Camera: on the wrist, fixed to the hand. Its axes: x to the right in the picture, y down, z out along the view.
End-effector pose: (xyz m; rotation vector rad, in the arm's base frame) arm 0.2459 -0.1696 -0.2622 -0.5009 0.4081 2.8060
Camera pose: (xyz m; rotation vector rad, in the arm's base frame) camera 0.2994 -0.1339 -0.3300 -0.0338 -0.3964 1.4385
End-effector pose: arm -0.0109 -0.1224 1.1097 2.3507 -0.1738 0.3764
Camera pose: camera -0.0256 -0.0301 1.1074 1.6442 1.1032 -0.8673
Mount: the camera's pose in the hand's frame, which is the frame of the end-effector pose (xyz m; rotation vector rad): -0.0161 -0.0645 -0.0657 -0.3146 -0.4996 -1.4607
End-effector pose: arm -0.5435 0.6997 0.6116 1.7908 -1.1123 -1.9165
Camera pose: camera -0.4603 0.7312 0.5830 -1.3638 -0.5160 1.9837
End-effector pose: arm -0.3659 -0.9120 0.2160 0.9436 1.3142 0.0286
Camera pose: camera -0.4557 -0.9245 0.1934 -0.4104 1.1977 -1.0213
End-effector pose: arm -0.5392 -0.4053 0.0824 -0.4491 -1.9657 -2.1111
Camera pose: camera -0.5524 -0.4663 0.0128 -0.3636 1.1656 1.5052
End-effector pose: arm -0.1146 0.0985 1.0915 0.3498 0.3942 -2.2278
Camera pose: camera -0.1470 0.1747 1.0481 0.7201 -0.6433 2.4846
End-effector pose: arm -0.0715 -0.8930 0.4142 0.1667 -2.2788 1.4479
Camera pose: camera -0.0168 -0.8657 0.4849 1.7603 -1.7435 0.2534
